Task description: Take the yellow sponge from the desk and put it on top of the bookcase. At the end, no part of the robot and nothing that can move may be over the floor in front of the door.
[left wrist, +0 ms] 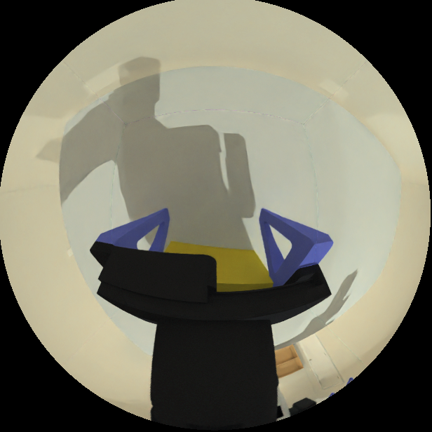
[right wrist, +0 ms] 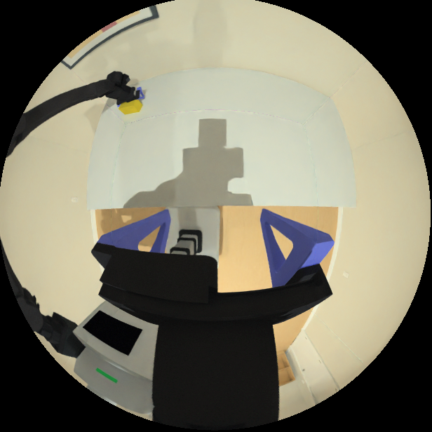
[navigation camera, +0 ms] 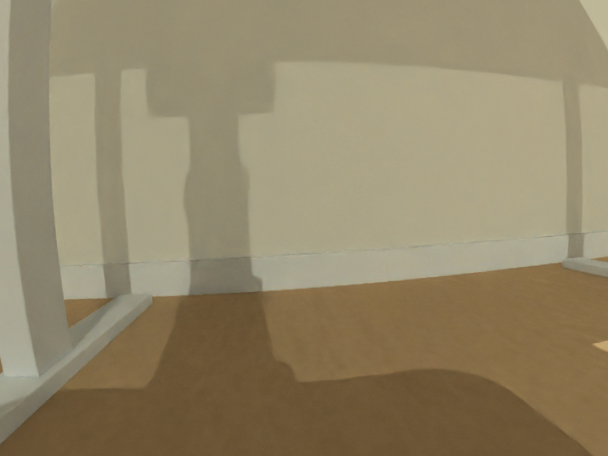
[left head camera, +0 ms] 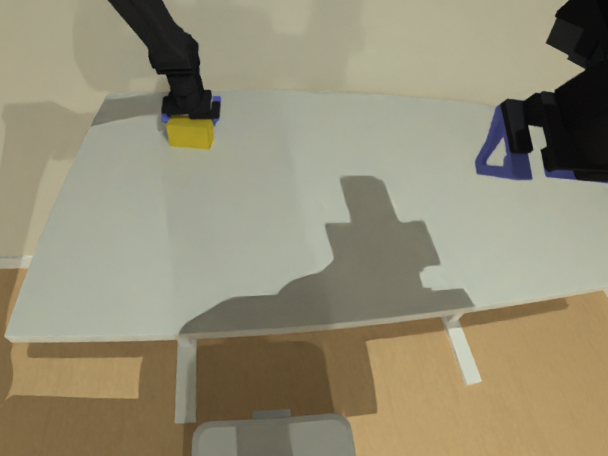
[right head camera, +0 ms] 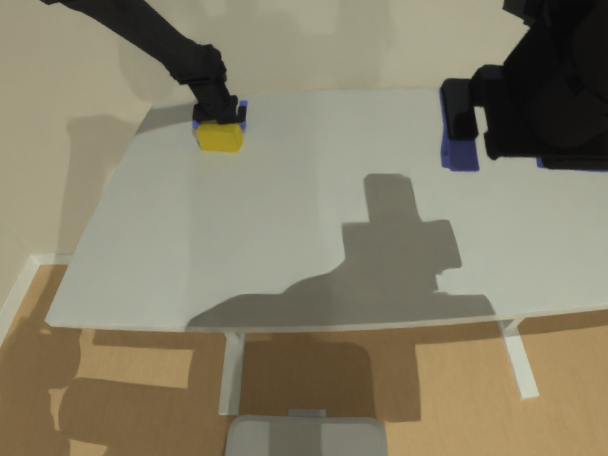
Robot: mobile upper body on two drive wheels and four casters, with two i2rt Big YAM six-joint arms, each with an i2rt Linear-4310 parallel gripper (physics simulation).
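Frame: origin at the left arm's base, x ahead, y left, z up, level; metres.
Seen in the pictures: right gripper, fingertip midpoint: (left head camera: 512,169) (right head camera: 491,160).
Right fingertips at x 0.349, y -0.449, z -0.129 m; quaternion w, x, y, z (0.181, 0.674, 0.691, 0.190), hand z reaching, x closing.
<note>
Pixels of each thing's middle, then the offset from my right fingertips to it. "spot": a spot on its surface instead. Level surfaces: height alone.
- yellow sponge, body centre: (left head camera: 190,132) (right head camera: 220,136) 0.477 m ahead, 0.419 m left, 0.300 m down
- white desk, its level: 0.331 m down
- desk leg, surface spot: (navigation camera: 29,205) spot: 0.350 m ahead, 0.538 m left, 1.042 m down
The yellow sponge (left head camera: 190,132) lies on the white desk (left head camera: 304,211) near its far left corner. It also shows in the right head view (right head camera: 219,136) and the right wrist view (right wrist: 130,106). My left gripper (left head camera: 190,113) is down over the sponge, open, with its blue fingers on either side of it. In the left wrist view the sponge (left wrist: 229,266) lies between the open fingers (left wrist: 213,231), close to the palm. My right gripper (left head camera: 525,156) is open and empty above the desk's right side, and its fingers also show in the right wrist view (right wrist: 213,233).
The desk stands against a beige wall on white legs (left head camera: 185,377). My grey base (left head camera: 272,435) is at the desk's front edge. The navigation view shows wooden floor, a white skirting board (navigation camera: 343,270) and a desk leg (navigation camera: 29,205).
</note>
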